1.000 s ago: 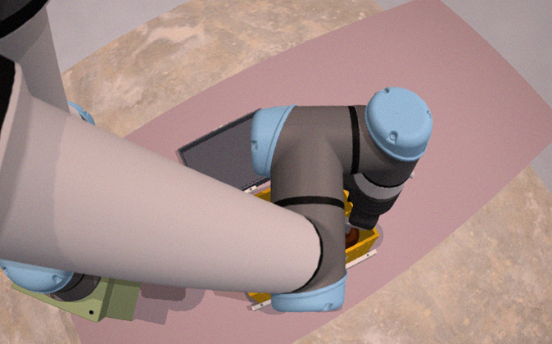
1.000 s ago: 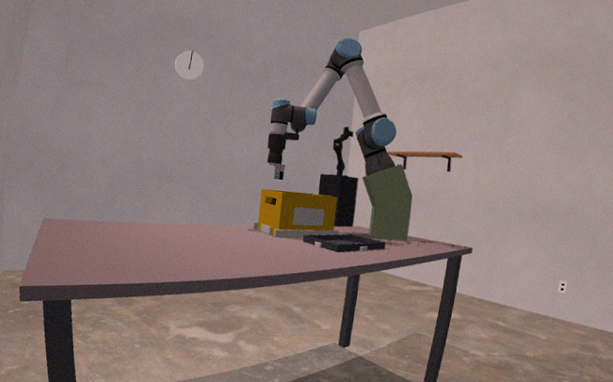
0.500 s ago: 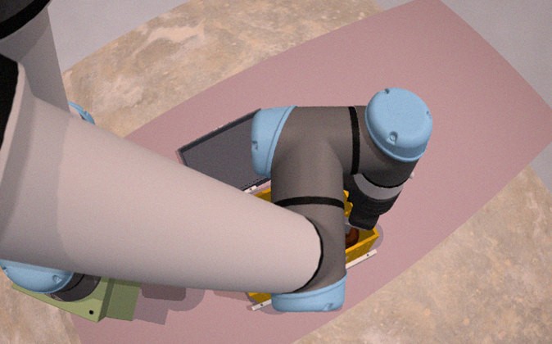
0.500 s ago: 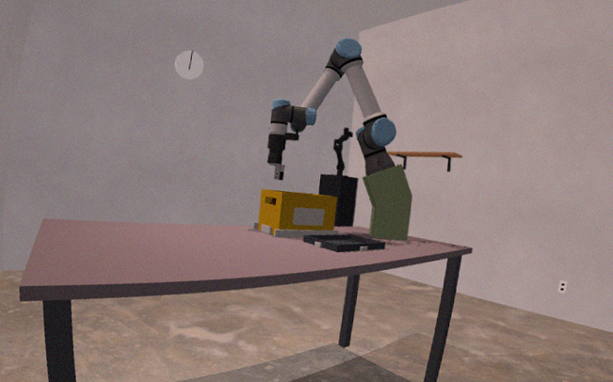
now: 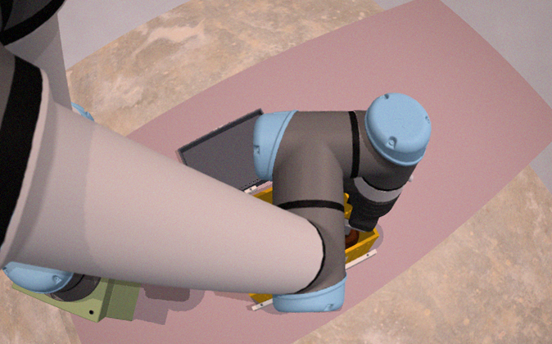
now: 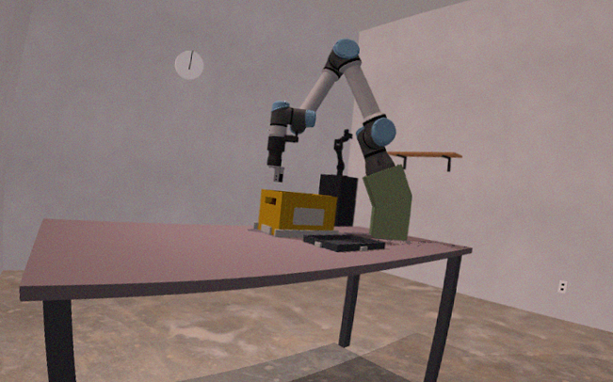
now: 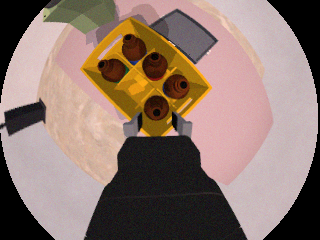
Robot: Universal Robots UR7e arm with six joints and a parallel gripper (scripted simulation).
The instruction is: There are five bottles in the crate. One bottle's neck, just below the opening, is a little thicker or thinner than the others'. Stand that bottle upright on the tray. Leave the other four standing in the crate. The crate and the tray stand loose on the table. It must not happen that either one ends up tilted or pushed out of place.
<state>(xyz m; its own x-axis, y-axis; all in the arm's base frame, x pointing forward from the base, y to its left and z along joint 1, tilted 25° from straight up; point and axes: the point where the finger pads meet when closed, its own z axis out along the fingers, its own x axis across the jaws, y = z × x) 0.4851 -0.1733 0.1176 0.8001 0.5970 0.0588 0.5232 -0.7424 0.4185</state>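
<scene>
Now: hand 140 mm above the glass bottle. The rest, counted from my hand: dark tray 70 mm behind, 340 mm to the left, 220 mm below; then crate 80 mm behind, 60 mm to the left, 150 mm below.
</scene>
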